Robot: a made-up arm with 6 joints.
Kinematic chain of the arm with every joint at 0, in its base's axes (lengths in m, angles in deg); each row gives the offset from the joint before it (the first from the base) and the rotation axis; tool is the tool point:
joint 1: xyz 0 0 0.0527 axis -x
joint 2: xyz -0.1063 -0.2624 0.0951 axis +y
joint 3: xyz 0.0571 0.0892 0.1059 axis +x
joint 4: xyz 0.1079 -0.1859 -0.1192 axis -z
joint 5: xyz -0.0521 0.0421 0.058 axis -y
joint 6: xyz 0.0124 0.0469 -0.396 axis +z
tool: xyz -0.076 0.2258 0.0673
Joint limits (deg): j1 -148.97..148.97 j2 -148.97..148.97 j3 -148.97..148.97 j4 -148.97..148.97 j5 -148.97..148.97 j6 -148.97..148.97
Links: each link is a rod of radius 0.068 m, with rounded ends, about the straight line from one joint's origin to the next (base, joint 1, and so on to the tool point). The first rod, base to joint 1, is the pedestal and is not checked.
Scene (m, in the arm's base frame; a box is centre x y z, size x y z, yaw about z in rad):
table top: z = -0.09
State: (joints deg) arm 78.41 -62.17 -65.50 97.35 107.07 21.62
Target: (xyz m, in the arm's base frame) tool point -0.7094 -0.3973 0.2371
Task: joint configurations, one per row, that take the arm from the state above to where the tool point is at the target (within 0.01 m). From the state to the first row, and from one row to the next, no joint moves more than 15 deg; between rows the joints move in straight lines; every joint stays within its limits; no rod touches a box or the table.
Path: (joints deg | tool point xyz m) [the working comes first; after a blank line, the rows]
Joints at the target: 42.79 -120.72 -74.22 132.95 114.58 36.26
Straight joint move there: clear.

1: 69.51 -76.81 -67.68 106.25 108.95 25.28 | -0.5976 0.3470 0.6900
2: 60.60 -91.45 -69.86 115.15 110.83 28.94 | -0.7255 0.0670 0.6213
3: 51.70 -106.09 -72.04 124.05 112.70 32.60 | -0.7639 -0.1979 0.4603
4: 42.79 -120.72 -74.22 132.95 114.58 36.26 | -0.7094 -0.3973 0.2371

